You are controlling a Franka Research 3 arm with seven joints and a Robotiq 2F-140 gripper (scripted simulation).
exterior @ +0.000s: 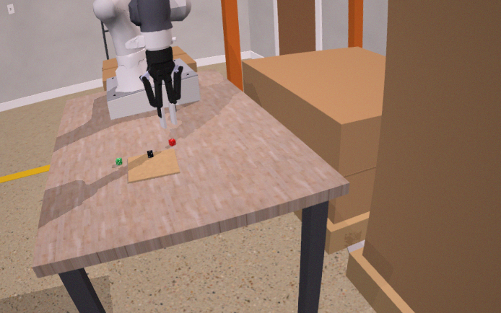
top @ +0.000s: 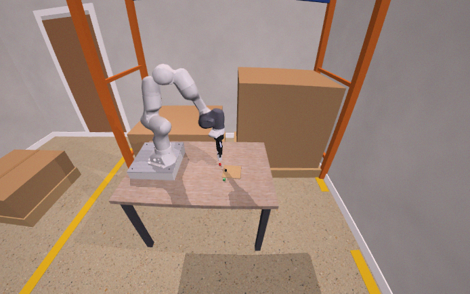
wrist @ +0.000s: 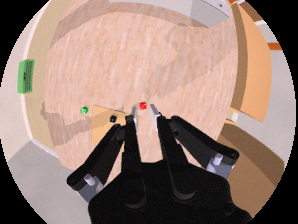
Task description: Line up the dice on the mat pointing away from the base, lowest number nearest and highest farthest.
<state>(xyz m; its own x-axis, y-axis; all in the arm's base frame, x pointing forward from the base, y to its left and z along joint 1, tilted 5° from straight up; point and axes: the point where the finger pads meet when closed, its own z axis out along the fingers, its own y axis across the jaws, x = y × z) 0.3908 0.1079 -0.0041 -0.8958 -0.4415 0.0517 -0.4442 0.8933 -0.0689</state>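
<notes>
The red die lies 9 cm below my hand. Also, from my hand: green die 16 cm to the right, 9 cm below, 7 cm ahead; tan mat 11 cm ahead, 10 cm below, 6 cm to the right; black die 8 cm below, 7 cm to the right, 6 cm ahead.
</notes>
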